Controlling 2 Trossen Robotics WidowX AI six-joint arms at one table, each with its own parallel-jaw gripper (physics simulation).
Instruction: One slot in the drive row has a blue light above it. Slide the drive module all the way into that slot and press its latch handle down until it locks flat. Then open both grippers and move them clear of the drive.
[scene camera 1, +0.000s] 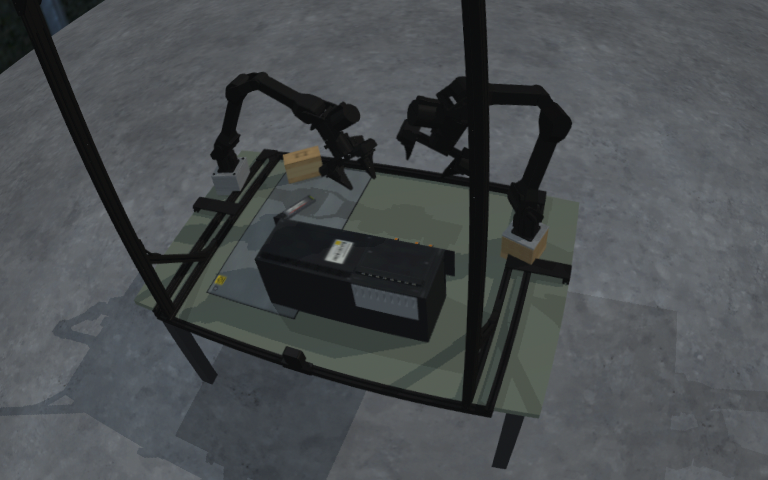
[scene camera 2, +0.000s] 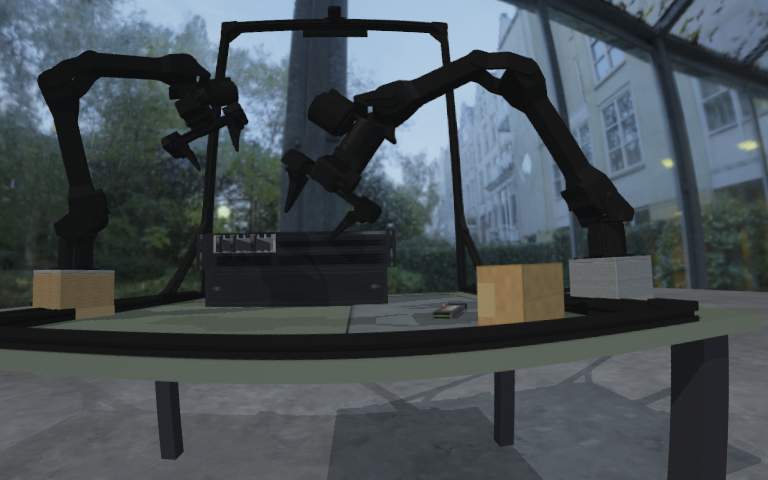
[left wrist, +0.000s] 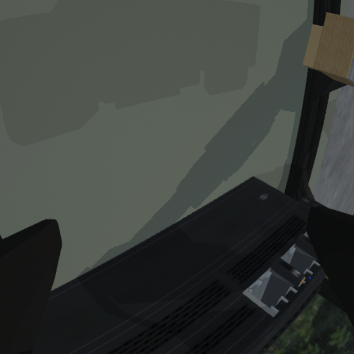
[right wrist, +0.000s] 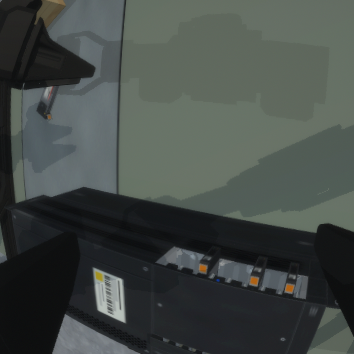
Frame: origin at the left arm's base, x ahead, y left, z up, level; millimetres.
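Where they show: left gripper, fingertip midpoint: (scene camera 1: 363, 184) (scene camera 2: 306, 227) (left wrist: 187, 227) (right wrist: 85, 76); right gripper, fingertip midpoint: (scene camera 1: 424, 167) (scene camera 2: 218, 160) (right wrist: 201, 243); left arm's base at its link origin: (scene camera 1: 228, 166) (scene camera 2: 608, 257); right arm's base at its link origin: (scene camera 1: 526, 230) (scene camera 2: 75, 270).
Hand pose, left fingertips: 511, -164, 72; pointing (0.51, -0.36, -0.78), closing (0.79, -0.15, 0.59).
Observation:
Things, the pixels of their top centre, and the offset from my left fingertips, as dx, dy, dz. Level surfaces: height alone.
- drive module at its top centre: (scene camera 2: 447, 307) (right wrist: 51, 87) (scene camera 1: 296, 208) -238, +48, -147
- grey mat at its surface level: dz -157
- black drive chassis at its top centre: (right wrist: 122, 305) (scene camera 1: 346, 254) (scene camera 2: 299, 235) +16, -271, +16
- wooden block at its top centre: (scene camera 2: 522, 264) (scene camera 1: 301, 155) -262, +225, -77
- green table at its surface level: dz -158
The drive module (scene camera 1: 297, 208) (scene camera 2: 449, 310) (right wrist: 48, 102) lies flat on the grey mat (scene camera 1: 243, 294) (scene camera 2: 390, 319) (right wrist: 97, 160), apart from both grippers. The black drive chassis (scene camera 1: 305, 283) (scene camera 2: 294, 285) (left wrist: 150, 270) (right wrist: 220, 315) holds several drives with orange tabs. A blue light (left wrist: 310, 277) (right wrist: 218, 280) shows at the row beside a gap, between the leftmost and middle orange-tabbed drives in the right wrist view. My left gripper (scene camera 1: 362, 182) (scene camera 2: 310, 225) (left wrist: 187, 227) is open and empty, above the table behind the chassis. My right gripper (scene camera 1: 426, 166) (scene camera 2: 217, 160) (right wrist: 201, 243) is open and empty, higher up.
A wooden block (scene camera 1: 303, 166) (scene camera 2: 521, 294) stands on the mat near the left arm's base. Black frame posts (scene camera 1: 476, 215) (scene camera 2: 453, 152) rise around the green table (scene camera 1: 402, 367). The two grippers are near each other in scene camera 1.

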